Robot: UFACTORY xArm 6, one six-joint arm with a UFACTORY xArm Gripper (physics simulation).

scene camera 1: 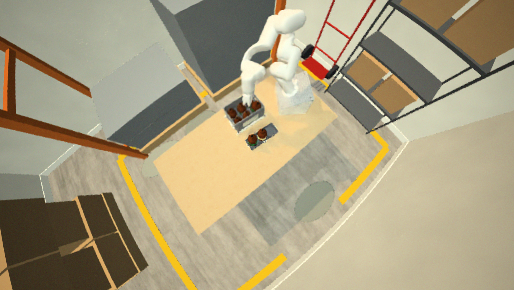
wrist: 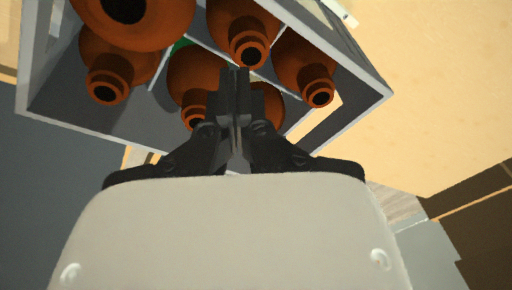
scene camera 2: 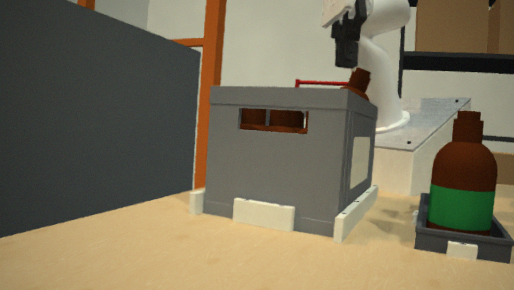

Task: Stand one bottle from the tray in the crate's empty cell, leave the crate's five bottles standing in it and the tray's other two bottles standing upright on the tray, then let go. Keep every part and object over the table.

Labels:
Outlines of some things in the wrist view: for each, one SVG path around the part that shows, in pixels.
My gripper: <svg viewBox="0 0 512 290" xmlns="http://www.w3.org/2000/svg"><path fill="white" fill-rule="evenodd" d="M47 290L413 290L387 218L376 196L366 185L364 168L359 163L350 160L323 156L311 157L307 152L277 134L274 124L266 119L263 89L250 89L249 67L240 67L240 70L236 70L236 87L234 70L230 70L230 67L220 68L218 91L208 91L205 119L194 126L189 140L160 159L157 164L149 163L112 172L104 179L102 191L93 197L78 219ZM238 132L240 153L243 153L243 158L249 161L251 174L225 175L227 161L233 159L234 153L237 153Z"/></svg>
A green-labelled bottle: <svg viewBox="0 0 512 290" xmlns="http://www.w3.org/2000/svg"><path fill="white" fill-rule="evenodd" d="M182 36L174 44L170 52L166 84L171 98L182 108L181 119L185 127L192 131L197 123L204 121L208 91L218 91L220 68L229 67L229 61Z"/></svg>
A green-labelled bottle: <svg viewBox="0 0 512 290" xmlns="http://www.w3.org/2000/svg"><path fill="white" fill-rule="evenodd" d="M84 23L79 33L78 47L81 58L89 69L85 79L88 93L98 103L116 105L128 97L131 87L142 85L154 76L159 67L163 49L155 52L125 50L103 40Z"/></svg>

